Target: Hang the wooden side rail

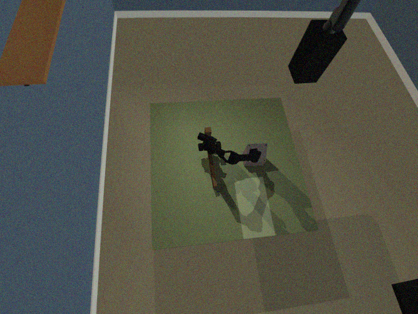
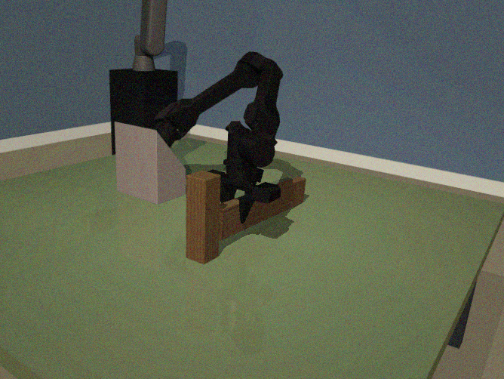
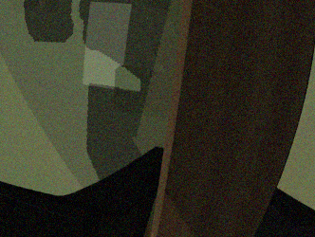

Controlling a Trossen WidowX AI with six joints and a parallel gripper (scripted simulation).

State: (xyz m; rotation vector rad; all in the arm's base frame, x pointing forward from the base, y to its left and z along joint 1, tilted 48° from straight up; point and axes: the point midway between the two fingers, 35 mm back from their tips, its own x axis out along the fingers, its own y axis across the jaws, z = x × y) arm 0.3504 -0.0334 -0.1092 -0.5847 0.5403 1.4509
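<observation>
Now: the wooden headboard post 120 mm to the right of my gripper tip and 40 mm above it.
</observation>
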